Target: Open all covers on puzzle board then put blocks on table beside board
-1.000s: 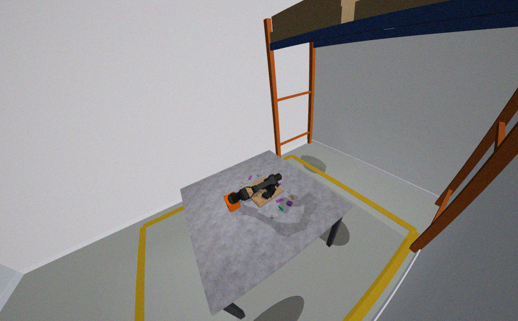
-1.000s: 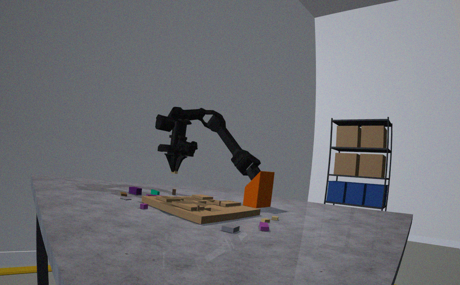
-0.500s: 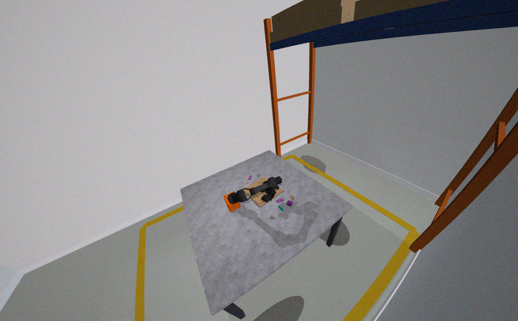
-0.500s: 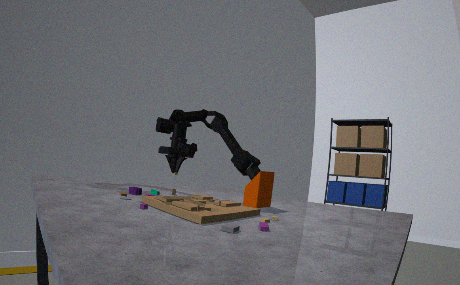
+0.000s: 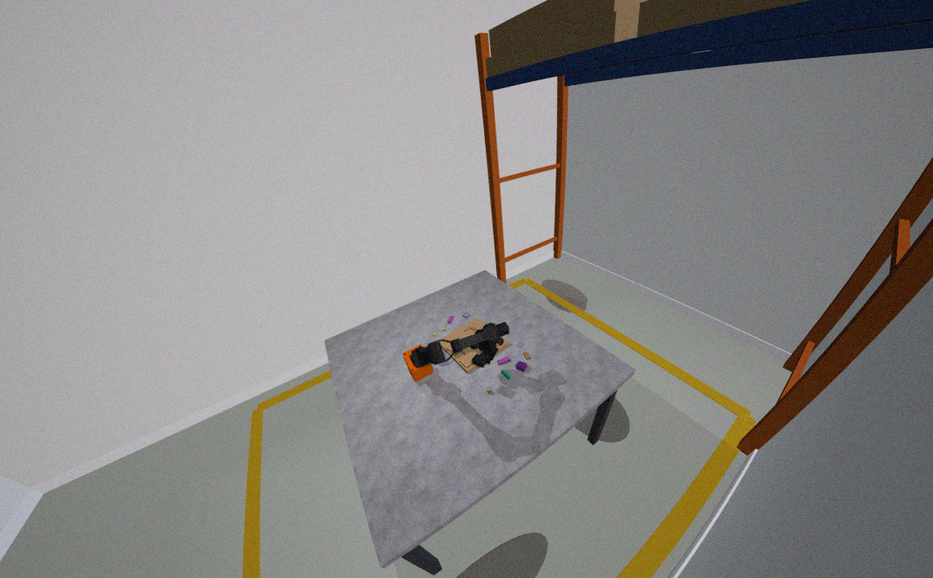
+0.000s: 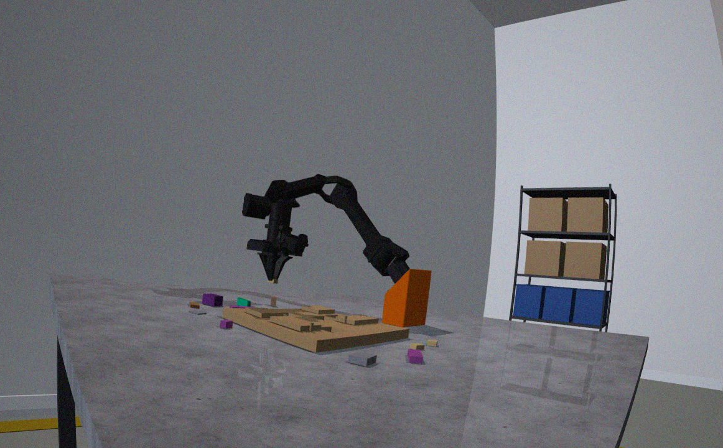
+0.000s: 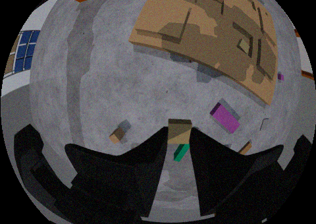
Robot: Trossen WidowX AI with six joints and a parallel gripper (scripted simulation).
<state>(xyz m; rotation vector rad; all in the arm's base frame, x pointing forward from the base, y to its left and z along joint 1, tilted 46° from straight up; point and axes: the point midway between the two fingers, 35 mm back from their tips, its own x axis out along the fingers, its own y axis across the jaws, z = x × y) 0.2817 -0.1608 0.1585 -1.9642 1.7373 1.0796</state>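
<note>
Now: the tan puzzle board 210 mm to the left of my gripper tip, 60 mm below it and 40 mm ahead of it.
</note>
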